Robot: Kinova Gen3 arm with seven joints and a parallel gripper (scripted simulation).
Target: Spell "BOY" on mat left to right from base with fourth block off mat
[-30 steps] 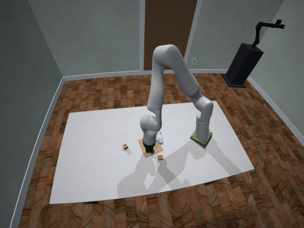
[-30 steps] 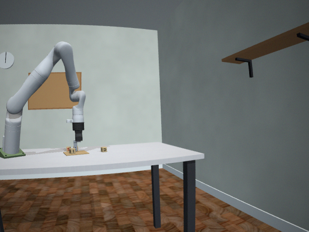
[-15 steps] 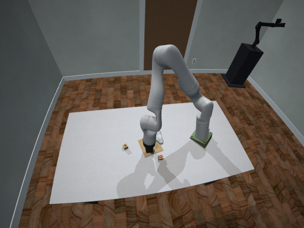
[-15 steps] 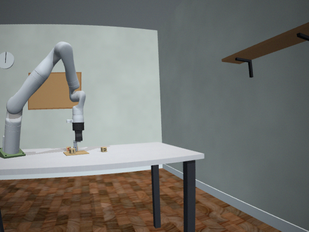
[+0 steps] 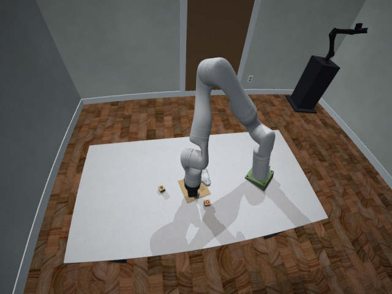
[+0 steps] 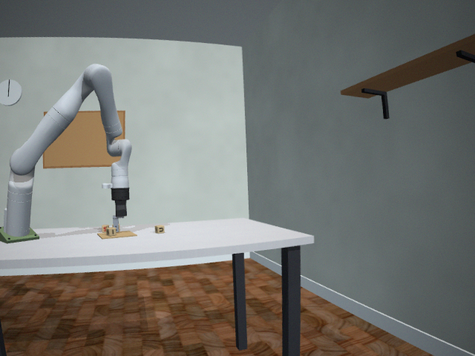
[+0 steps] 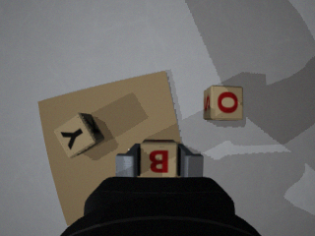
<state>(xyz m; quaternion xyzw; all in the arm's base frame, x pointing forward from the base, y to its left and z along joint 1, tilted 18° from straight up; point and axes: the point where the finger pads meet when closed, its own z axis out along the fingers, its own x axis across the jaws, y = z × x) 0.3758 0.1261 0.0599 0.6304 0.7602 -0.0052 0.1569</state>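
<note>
My hand is right at the B block. Also, from my hand: Y block: 1 cm behind, 8 cm to the right, 1 cm below; tan mat: 1 cm ahead, 5 cm to the right, 2 cm below; O block: 6 cm behind, 5 cm to the left, 1 cm below.
</note>
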